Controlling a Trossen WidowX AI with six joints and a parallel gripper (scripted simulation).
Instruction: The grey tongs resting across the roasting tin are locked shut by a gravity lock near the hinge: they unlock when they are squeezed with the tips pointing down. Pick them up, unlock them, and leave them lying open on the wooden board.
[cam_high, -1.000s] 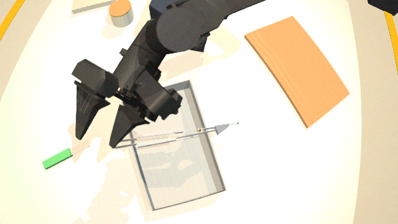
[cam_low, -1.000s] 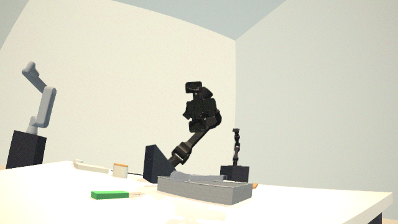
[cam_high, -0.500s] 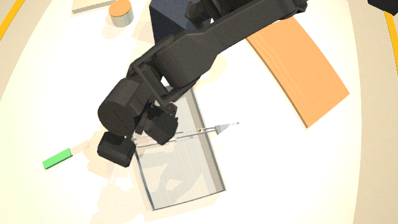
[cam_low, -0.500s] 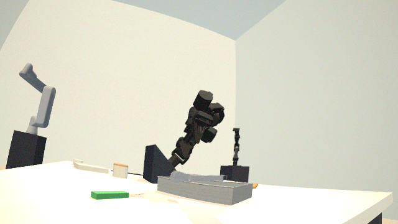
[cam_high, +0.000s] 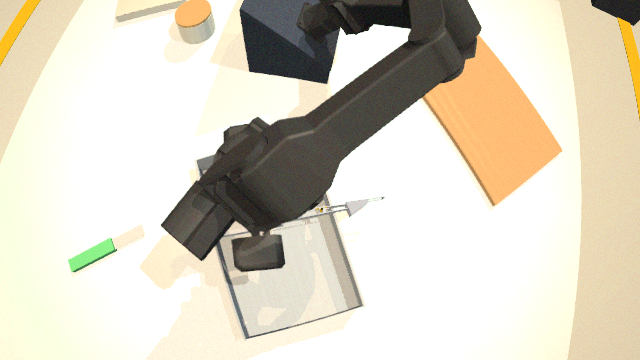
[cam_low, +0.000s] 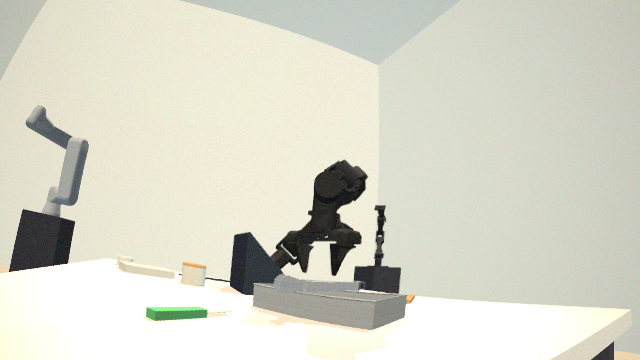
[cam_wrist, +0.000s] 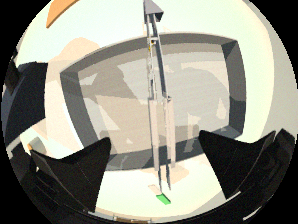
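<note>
The roasting tin is 70 mm below my gripper tip, 30 mm to the left of it and 20 mm ahead of it. From my gripper tip the other things lie so: wooden board 370 mm to the left, 330 mm behind, 90 mm below; green-handled tool 270 mm to the right, 120 mm ahead, 90 mm below; pale slab 470 mm behind, 420 mm to the right, 80 mm below.
</note>
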